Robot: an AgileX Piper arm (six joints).
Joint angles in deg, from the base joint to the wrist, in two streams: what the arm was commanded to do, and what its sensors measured. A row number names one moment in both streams.
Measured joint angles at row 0:
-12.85 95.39 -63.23 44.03 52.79 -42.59
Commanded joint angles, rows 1 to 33:
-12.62 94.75 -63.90 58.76 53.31 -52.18
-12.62 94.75 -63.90 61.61 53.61 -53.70
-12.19 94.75 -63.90 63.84 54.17 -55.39
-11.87 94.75 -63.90 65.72 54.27 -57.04
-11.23 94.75 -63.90 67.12 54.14 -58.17
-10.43 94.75 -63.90 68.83 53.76 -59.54
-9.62 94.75 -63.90 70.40 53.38 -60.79
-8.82 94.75 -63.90 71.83 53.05 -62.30
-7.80 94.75 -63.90 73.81 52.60 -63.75
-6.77 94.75 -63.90 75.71 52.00 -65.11
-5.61 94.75 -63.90 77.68 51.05 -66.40
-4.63 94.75 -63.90 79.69 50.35 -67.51
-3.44 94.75 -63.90 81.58 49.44 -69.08
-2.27 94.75 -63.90 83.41 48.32 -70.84
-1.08 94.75 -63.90 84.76 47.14 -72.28
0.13 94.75 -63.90 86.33 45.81 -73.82
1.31 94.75 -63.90 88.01 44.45 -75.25
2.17 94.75 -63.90 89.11 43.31 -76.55
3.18 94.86 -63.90 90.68 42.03 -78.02
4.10 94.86 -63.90 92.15 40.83 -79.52
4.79 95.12 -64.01 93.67 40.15 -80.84
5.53 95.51 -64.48 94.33 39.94 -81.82
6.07 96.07 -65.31 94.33 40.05 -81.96
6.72 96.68 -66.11 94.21 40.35 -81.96
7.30 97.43 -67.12 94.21 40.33 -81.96
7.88 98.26 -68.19 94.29 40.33 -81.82
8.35 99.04 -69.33 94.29 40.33 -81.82
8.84 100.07 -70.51 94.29 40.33 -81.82
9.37 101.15 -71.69 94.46 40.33 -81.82
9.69 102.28 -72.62 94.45 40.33 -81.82
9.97 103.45 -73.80 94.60 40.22 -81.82
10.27 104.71 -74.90 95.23 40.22 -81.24
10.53 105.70 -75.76 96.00 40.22 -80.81
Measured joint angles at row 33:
9.53 102.11 -72.01 93.12 40.02 -81.37
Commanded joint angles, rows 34 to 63:
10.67 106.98 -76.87 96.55 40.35 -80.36
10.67 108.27 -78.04 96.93 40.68 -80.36
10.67 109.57 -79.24 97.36 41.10 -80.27
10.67 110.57 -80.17 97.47 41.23 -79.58
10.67 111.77 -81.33 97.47 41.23 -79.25
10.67 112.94 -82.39 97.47 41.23 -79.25
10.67 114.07 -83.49 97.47 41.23 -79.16
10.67 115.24 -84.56 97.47 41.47 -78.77
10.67 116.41 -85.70 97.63 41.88 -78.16
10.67 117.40 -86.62 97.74 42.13 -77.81
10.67 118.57 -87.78 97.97 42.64 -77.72
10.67 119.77 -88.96 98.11 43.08 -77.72
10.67 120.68 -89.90 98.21 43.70 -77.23
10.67 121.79 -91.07 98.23 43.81 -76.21
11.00 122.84 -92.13 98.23 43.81 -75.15
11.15 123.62 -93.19 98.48 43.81 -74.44
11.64 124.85 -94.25 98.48 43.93 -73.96
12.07 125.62 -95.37 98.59 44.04 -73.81
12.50 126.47 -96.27 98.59 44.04 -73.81
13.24 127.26 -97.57 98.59 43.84 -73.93
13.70 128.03 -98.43 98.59 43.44 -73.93
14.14 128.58 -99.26 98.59 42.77 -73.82
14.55 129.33 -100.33 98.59 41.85 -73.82
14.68 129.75 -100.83 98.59 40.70 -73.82
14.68 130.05 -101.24 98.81 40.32 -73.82
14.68 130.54 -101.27 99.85 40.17 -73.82
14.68 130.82 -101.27 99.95 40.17 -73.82
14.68 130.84 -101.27 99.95 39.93 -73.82
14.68 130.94 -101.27 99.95 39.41 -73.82
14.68 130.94 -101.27 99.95 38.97 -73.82
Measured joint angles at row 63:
14.85 130.77 -100.63 97.94 40.30 -74.10
